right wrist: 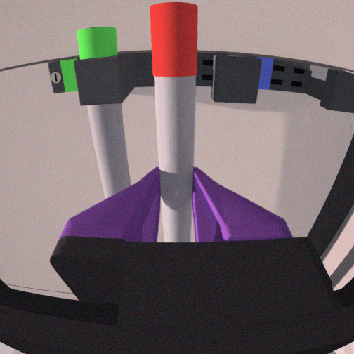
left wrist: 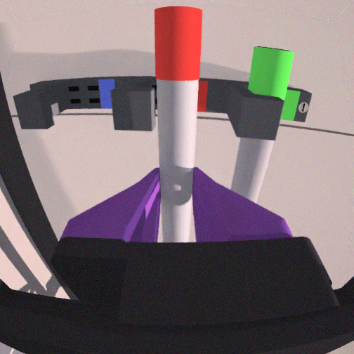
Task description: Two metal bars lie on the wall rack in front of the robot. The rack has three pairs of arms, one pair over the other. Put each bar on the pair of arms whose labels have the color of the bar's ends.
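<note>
My left gripper (left wrist: 176, 175) is shut on the red-ended bar (left wrist: 178, 125), a grey bar with a red end. My right gripper (right wrist: 176, 175) is shut on the same red-ended bar (right wrist: 174, 120). In both views this bar crosses in front of the rack strip, beside the middle arm (left wrist: 134, 109) (right wrist: 235, 80); contact with that arm cannot be told. The red label (left wrist: 202, 96) shows beside the bar in the left wrist view. The green-ended bar (left wrist: 271, 72) (right wrist: 97, 43) lies behind the tip of the arm (left wrist: 257, 117) (right wrist: 100, 81) beside the green label (left wrist: 291, 105) (right wrist: 69, 75).
The blue label (left wrist: 106, 93) (right wrist: 265, 73) is on the far side of the middle arm. Past it stands a third arm (left wrist: 35, 111) (right wrist: 340, 91) with no bar seen on it. The green-ended bar runs close beside both grippers. The pale wall lies behind the rack.
</note>
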